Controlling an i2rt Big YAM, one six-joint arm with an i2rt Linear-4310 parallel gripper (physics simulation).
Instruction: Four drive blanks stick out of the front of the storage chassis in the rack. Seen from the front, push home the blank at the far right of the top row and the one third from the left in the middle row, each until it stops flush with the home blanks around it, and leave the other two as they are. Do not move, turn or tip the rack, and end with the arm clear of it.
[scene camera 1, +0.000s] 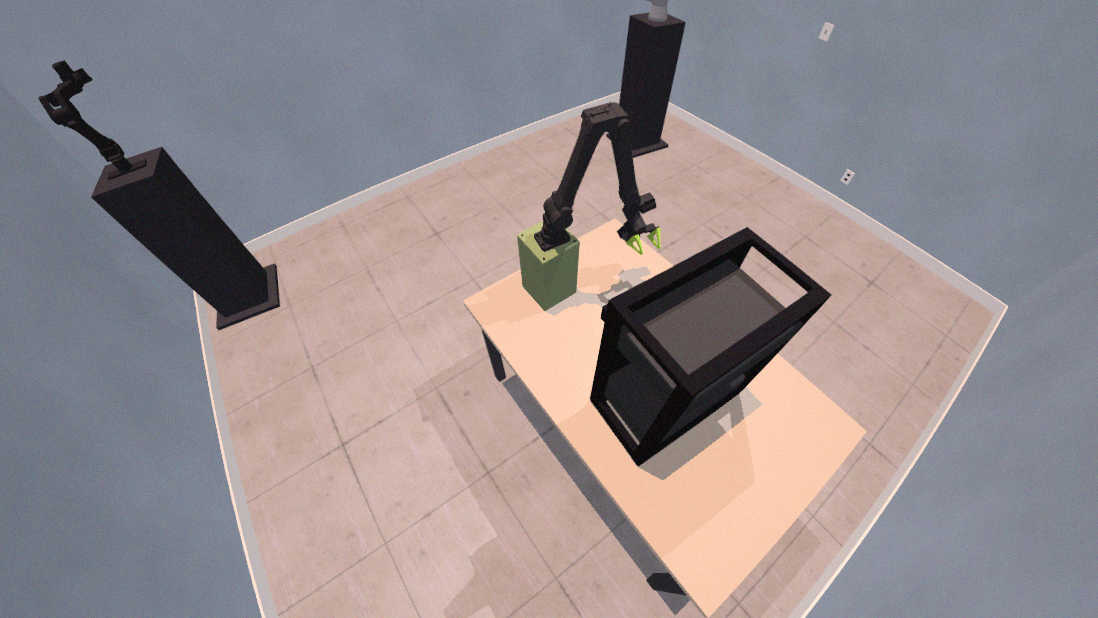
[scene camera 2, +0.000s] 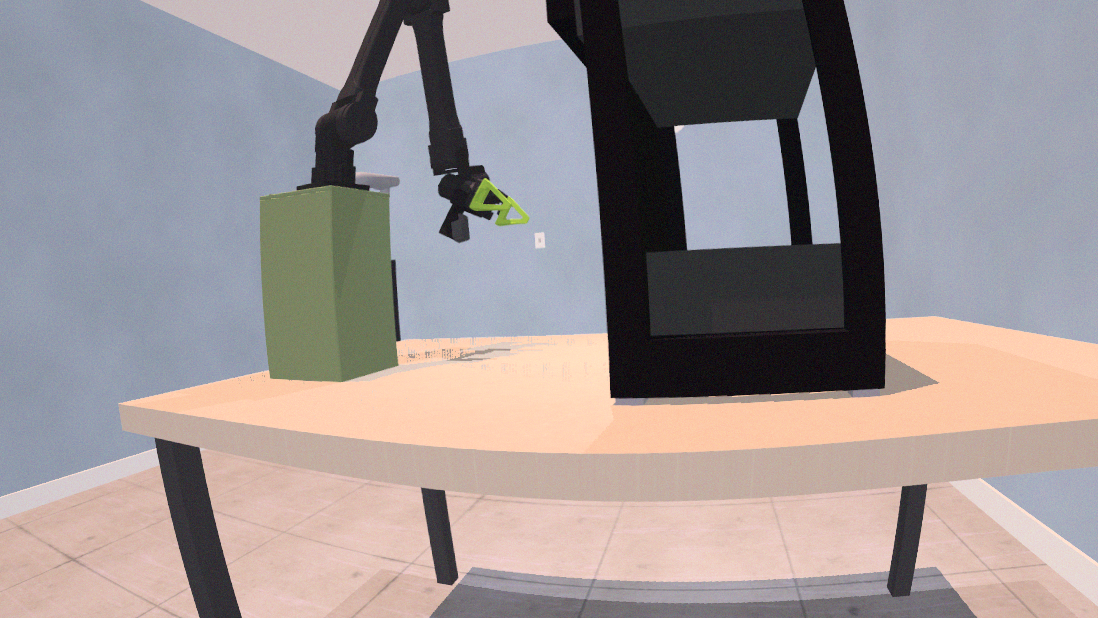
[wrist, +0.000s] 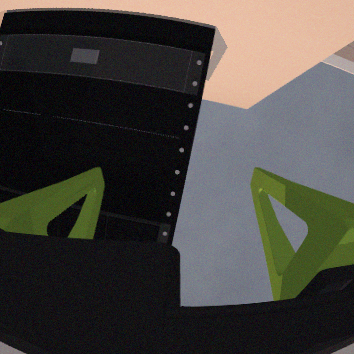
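Pixels of known places: gripper, fingertip midpoint: (scene camera 1: 650, 251) (scene camera 2: 519, 214) (wrist: 176, 175); arm's base at its link origin: (scene camera 1: 552, 238) (scene camera 2: 333, 194).
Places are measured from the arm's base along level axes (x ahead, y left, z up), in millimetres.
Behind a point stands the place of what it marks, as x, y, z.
Observation:
The black rack (scene camera 1: 812, 296) @(763, 350, 304) (scene camera 2: 631, 307) @(556, -119, -217) (wrist: 105, 24) @(510, 159, -279) stands upright on the table. In the wrist view its front shows upside down, with a column of screws along one rail. A dark grey box (scene camera 2: 718, 69) @(660, 86, 106) sits high inside the rack; it may be the storage chassis. The drive blanks cannot be made out in any view; a dark panel edge shows faintly behind one finger in the wrist view. My gripper (scene camera 1: 649, 250) @(205, 329, -41) (scene camera 2: 517, 213) @(205, 329, -41) (wrist: 176, 175) @(205, 329, -41) has bright green fingers. It is open and empty, in the air in front of the rack and apart from it.
A lower grey unit (scene camera 2: 745, 291) @(671, -75, -207) (wrist: 35, 54) @(518, 11, -200) fills the rack's bottom. The arm stands on a green pedestal (scene camera 1: 548, 276) @(87, -62, -100) (scene camera 2: 307, 284) @(34, -94, -161) on the wooden table (scene camera 1: 799, 429) @(1007, 506, -317) (scene camera 2: 461, 414) @(391, -189, -317). Dark columns (scene camera 1: 192, 237) (scene camera 1: 649, 76) stand on the floor beyond the table.

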